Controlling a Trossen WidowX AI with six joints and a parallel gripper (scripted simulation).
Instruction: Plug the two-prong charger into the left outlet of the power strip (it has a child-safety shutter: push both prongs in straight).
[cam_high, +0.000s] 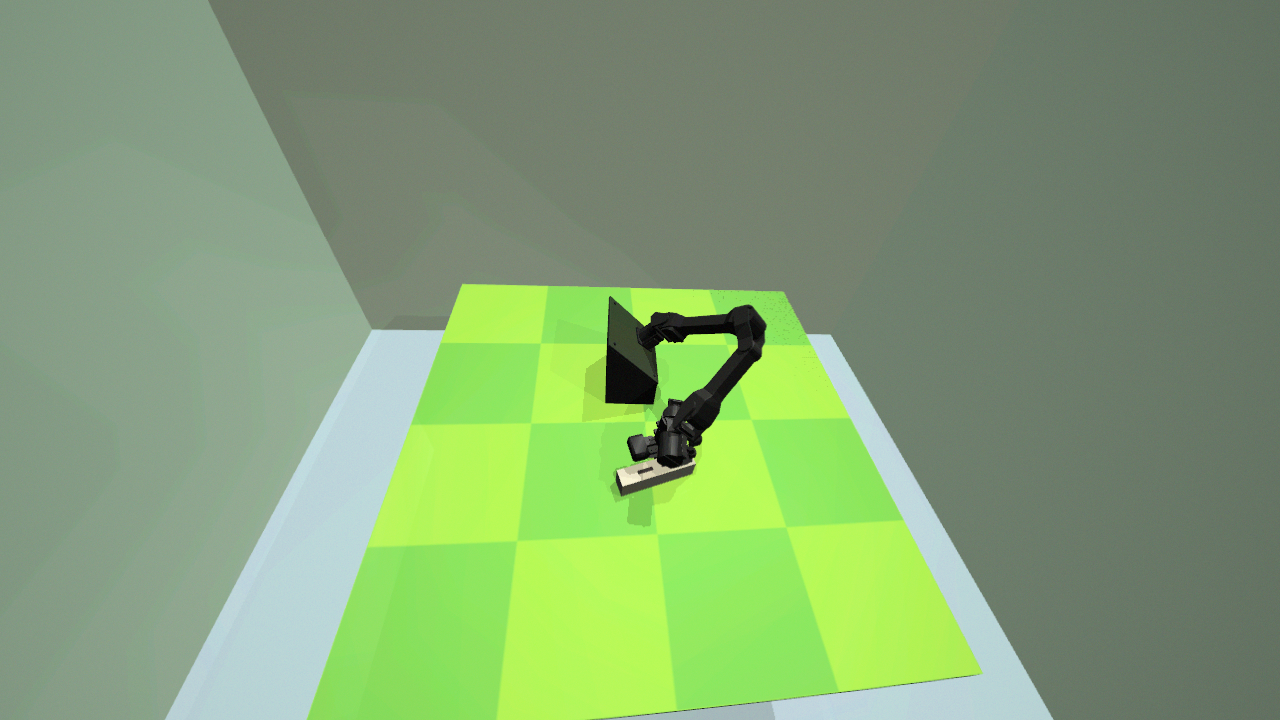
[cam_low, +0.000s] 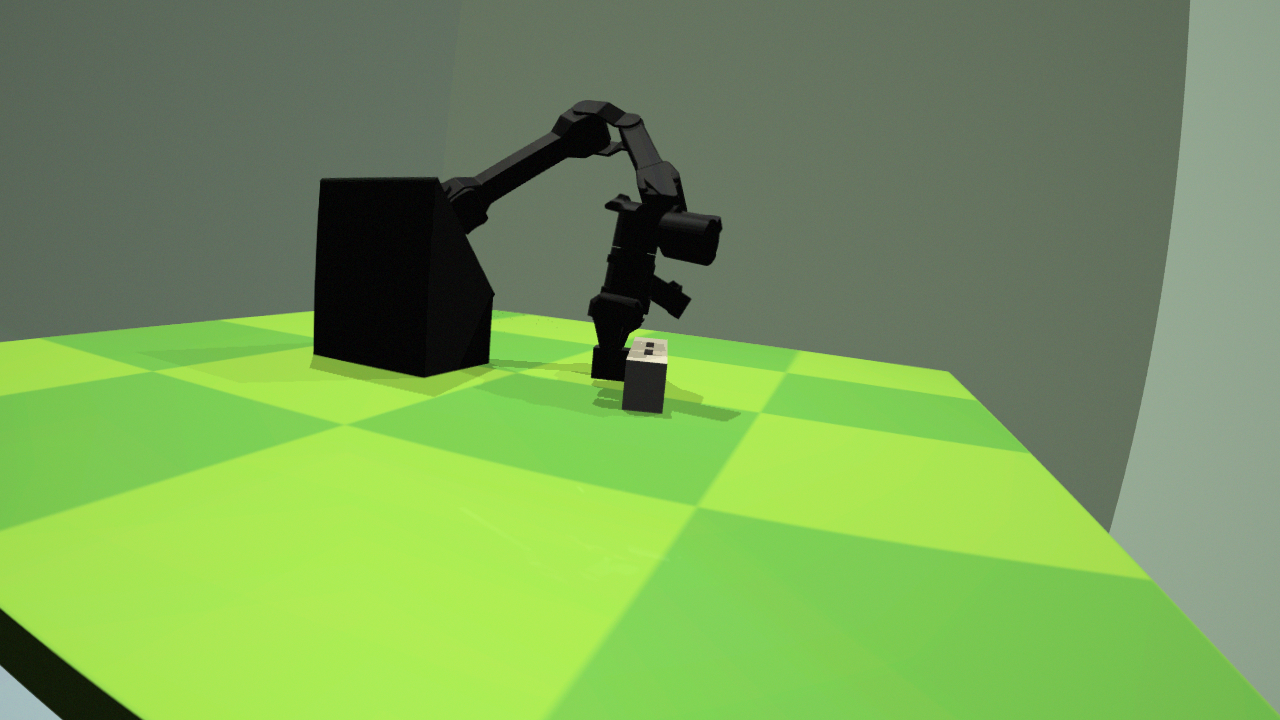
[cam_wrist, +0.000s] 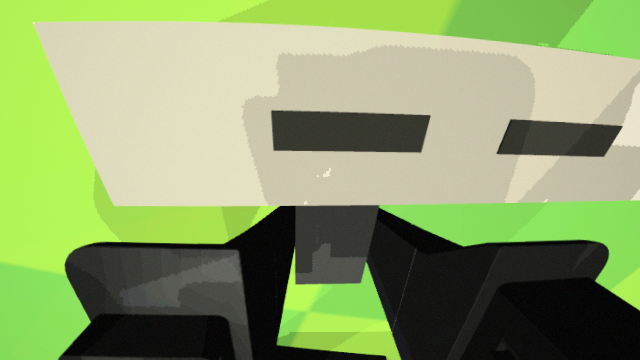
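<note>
Right now my gripper tip is 20 mm short of the charger and 10 mm below it.
</note>
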